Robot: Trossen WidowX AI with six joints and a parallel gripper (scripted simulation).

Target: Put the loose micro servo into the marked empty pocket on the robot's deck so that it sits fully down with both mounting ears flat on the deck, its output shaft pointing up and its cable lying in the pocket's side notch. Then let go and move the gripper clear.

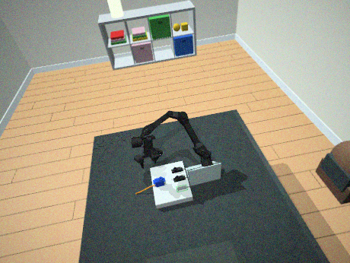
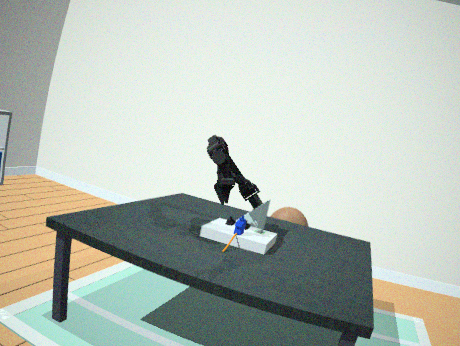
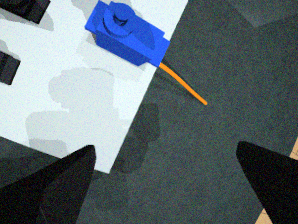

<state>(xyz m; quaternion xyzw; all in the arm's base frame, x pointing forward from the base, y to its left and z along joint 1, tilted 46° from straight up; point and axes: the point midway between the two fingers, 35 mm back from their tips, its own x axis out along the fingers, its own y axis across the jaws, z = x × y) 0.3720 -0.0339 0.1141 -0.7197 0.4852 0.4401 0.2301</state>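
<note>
Right now the white deck is 15 cm below my gripper tip, 7 cm to the left of it and 7 cm behind it.
</note>
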